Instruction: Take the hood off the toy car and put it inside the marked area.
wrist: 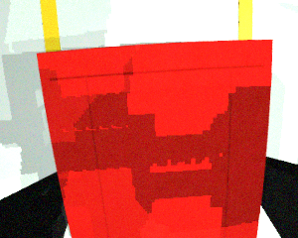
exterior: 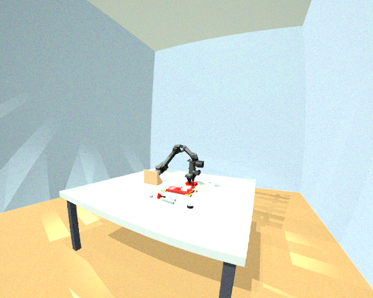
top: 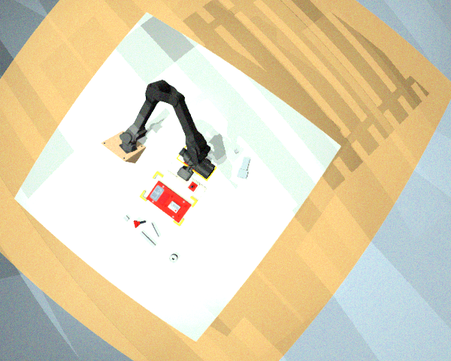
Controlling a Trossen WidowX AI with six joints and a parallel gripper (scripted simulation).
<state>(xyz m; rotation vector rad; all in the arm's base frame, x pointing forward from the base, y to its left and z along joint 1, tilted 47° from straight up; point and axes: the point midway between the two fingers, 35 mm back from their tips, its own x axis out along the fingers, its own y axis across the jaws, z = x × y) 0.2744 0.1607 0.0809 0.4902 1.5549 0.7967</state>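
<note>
The red hood is right at my gripper tip. From my gripper tip the other things lie so: wheel (420 mm to the right, 240 mm ahead, 10 mm below).
</note>
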